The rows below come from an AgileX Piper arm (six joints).
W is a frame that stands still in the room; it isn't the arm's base.
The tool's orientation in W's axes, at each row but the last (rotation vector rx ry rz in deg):
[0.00 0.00 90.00]
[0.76 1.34 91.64]
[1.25 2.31 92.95]
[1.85 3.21 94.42]
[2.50 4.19 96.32]
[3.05 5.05 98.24]
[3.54 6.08 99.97]
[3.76 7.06 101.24]
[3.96 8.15 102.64]
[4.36 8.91 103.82]
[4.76 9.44 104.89]
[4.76 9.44 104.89]
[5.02 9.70 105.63]
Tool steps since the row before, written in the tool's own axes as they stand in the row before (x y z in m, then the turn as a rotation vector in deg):
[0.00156 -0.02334 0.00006 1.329 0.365 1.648]
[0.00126 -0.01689 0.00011 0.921 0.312 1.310]
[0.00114 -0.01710 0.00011 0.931 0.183 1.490]
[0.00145 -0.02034 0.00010 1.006 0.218 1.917]
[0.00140 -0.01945 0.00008 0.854 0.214 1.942]
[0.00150 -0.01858 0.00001 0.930 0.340 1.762]
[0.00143 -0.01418 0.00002 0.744 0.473 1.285]
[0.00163 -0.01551 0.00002 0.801 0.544 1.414]
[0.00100 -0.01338 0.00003 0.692 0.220 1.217]
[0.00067 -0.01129 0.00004 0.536 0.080 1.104]
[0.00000 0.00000 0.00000 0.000 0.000 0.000]
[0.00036 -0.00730 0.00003 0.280 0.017 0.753]
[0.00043 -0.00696 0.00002 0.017 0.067 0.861]
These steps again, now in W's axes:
[0.02334 0.00156 0.00006 -0.365 1.329 1.648]
[0.01684 0.00174 -0.00029 -0.308 0.921 1.311]
[0.01701 0.00202 -0.00058 -0.173 0.939 1.486]
[0.02014 0.00302 -0.00106 -0.190 1.019 1.913]
[0.01913 0.00353 -0.00138 -0.168 0.869 1.940]
[0.01810 0.00415 -0.00167 -0.318 0.921 1.771]
[0.01364 0.00386 -0.00151 -0.464 0.697 1.314]
[0.01478 0.00461 -0.00187 -0.530 0.745 1.449]
[0.01271 0.00389 -0.00179 -0.217 0.698 1.214]
[0.01068 0.00334 -0.00164 -0.059 0.573 1.087]
[0.00000 0.00000 0.00000 0.000 0.000 0.000]
[0.00687 0.00222 -0.00112 0.018 0.318 0.738]
[0.00649 0.00228 -0.00112 0.059 0.059 0.860]

